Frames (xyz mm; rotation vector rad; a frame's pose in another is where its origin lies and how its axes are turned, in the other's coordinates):
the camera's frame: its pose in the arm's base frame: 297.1 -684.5 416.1 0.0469 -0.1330 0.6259
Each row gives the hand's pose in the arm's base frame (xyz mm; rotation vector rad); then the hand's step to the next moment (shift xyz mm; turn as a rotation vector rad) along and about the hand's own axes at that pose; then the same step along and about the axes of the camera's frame.
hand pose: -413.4 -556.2 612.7 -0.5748 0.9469 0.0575
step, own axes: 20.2 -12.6 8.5 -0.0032 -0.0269 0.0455
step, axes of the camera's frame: 10.7 -21.5 -7.9 0.0369 -0.0234 0.0299
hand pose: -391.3 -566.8 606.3 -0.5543 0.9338 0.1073
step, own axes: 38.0 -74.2 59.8 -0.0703 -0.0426 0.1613
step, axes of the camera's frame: 53.5 -84.9 21.2 0.1236 -0.0084 0.1320
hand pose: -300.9 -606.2 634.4 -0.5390 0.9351 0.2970
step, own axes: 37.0 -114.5 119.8 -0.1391 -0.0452 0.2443
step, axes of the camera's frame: 117.4 -113.6 46.5 0.1771 0.0161 0.2224
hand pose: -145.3 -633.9 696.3 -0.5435 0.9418 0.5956
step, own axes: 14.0 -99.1 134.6 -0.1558 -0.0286 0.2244
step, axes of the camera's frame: 143.3 -71.2 50.3 0.1501 0.0297 0.2281
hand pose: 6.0 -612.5 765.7 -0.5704 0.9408 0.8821
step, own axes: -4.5 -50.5 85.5 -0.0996 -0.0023 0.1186
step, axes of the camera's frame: 90.9 -17.8 36.0 0.0686 0.0252 0.1366
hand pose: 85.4 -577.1 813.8 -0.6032 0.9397 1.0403
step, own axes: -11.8 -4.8 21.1 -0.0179 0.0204 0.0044
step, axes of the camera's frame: 16.1 2.1 18.5 -0.0118 0.0152 0.0197
